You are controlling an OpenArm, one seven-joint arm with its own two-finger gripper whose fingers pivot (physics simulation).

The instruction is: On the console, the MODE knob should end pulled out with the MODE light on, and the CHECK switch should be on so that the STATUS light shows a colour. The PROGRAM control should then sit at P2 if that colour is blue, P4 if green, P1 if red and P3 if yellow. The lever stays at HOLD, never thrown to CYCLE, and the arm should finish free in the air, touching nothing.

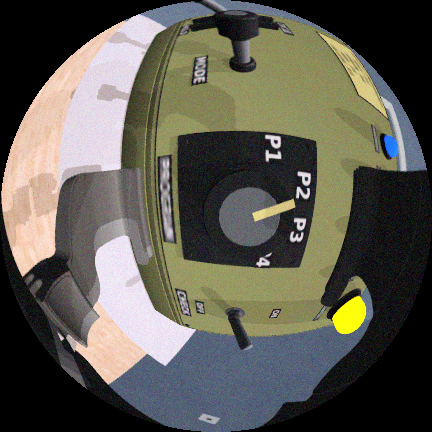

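Note:
The olive console [295,110] carries the PROGRAM knob [242,227]; its pale pointer lines up with P2. My gripper [229,226] is open, one finger on each side of the knob, with gaps at both sides. The MODE knob [238,25] stands out on a grey stem at the top. The CHECK switch [240,330] leans slightly toward ON. A blue light [391,146] and a yellow light [349,314] both look lit; their labels are too oblique to read. The lever's rod [212,5] slants toward the HOLD side; its base is hidden behind the MODE knob.
A yellow note card [356,70] lies on the console at the upper right. A pale handle [400,130] runs along the right edge. A white strip [92,115] and wood surface [35,150] lie at the left, and a blue-grey surface [215,375] below.

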